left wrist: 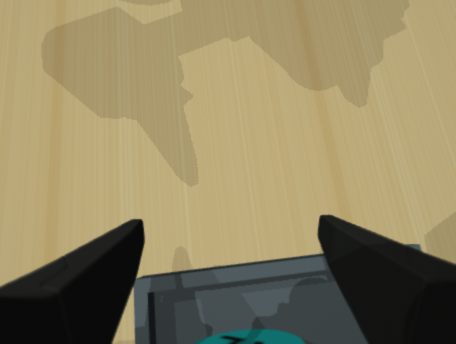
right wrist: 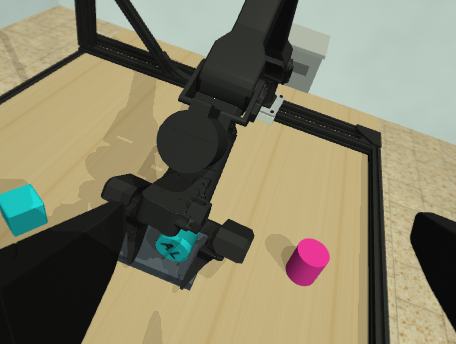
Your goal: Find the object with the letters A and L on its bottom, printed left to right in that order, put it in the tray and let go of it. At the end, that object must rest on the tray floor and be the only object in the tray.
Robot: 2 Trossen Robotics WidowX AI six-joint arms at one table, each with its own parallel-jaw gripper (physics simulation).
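Places are measured from the left arm's base along level axes (x ahead, y left, z up), in metres.
Where they show: left gripper, fingertip midpoint: [left wrist: 232,227] [right wrist: 156,275]; right gripper, fingertip midpoint: [right wrist: 268,220].
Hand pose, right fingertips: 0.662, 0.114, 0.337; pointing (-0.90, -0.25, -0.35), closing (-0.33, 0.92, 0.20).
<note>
Things, the pixels of their top centre, and the offset from my right fingertips, as dx, dy, dz.
- teal cylinder, middle of its top: [right wrist: 181,224] -0.212, -0.096, -0.310
- dark grey tray, middle of its top: [right wrist: 164,234] -0.210, -0.119, -0.346
- pink cylinder, middle of its top: [right wrist: 313,252] -0.268, +0.087, -0.311
- teal block, middle of its top: [right wrist: 19,199] -0.145, -0.304, -0.319
A teal cylinder [left wrist: 250,338] [right wrist: 174,247] lies tipped on its side in the dark grey tray [left wrist: 235,268] [right wrist: 150,268], with an end face bearing black letters turned to the right wrist view. I cannot read the letters surely; in the left wrist view the lower frame edge cuts them off. My left gripper [left wrist: 232,227] [right wrist: 156,275] is open and empty over the tray, its fingers on either side of the cylinder in the right wrist view. My right gripper [right wrist: 268,220] is open and empty, away from the tray.
A pink cylinder [right wrist: 307,262] stands on the table right of the tray in the right wrist view. A teal block [right wrist: 22,210] sits at the left edge. The left arm reaches over the tray from behind. A black frame [right wrist: 375,225] borders the table.
</note>
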